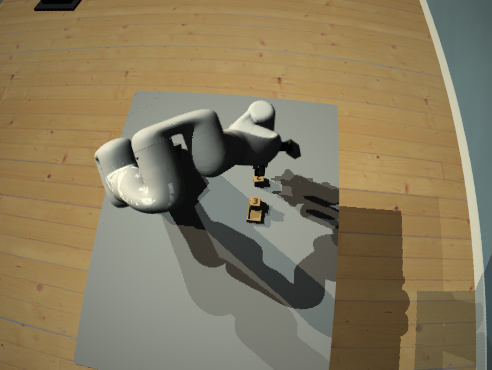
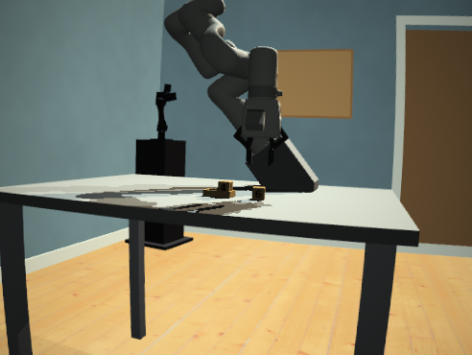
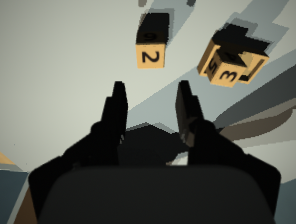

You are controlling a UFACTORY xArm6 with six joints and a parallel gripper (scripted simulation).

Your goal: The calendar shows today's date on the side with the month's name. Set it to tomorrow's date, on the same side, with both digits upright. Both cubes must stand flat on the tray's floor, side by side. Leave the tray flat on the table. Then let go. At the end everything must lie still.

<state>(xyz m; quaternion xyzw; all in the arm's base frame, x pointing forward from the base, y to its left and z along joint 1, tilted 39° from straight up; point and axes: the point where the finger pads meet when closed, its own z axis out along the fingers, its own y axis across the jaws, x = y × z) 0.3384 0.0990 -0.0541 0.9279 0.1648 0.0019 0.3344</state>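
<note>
Now: hand 9 cm above the wooden number cube. Round my hand: wooden calendar tray (1 cm ahead, 11 cm to the right, 10 cm below).
</note>
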